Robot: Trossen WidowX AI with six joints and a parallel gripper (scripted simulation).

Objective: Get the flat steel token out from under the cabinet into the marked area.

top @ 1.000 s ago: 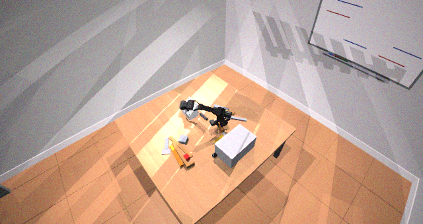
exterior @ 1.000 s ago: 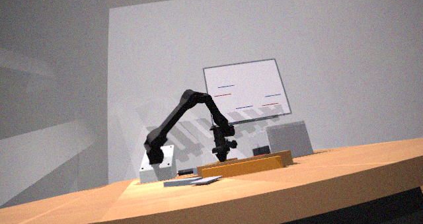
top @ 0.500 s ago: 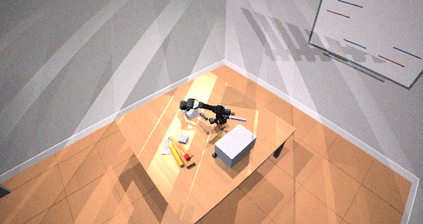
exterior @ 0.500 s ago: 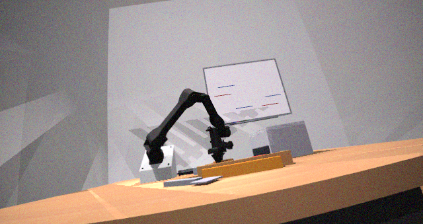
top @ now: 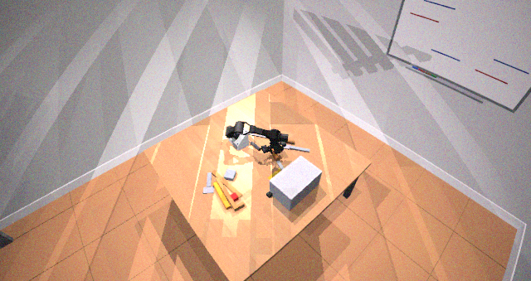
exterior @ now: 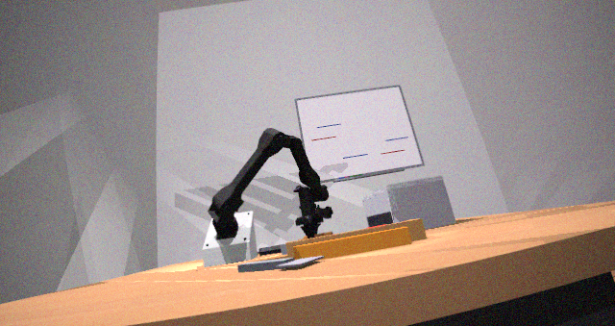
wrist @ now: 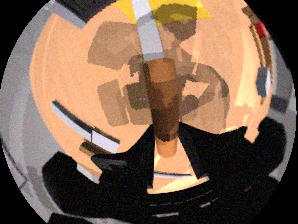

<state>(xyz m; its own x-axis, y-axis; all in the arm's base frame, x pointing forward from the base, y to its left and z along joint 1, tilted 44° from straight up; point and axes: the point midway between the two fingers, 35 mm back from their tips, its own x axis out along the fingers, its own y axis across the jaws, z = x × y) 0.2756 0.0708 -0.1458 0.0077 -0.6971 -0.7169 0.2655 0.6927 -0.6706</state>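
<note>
My gripper tip is now 15 cm to the right of the grey bar and 13 cm past it. The rest, counted from my gripper tip: thin wooden stick 44 cm to the right, 1 cm ahead; red block 45 cm to the right, 14 cm ahead, 1 cm above; grey block 38 cm to the right, 3 cm behind, 1 cm above.
</note>
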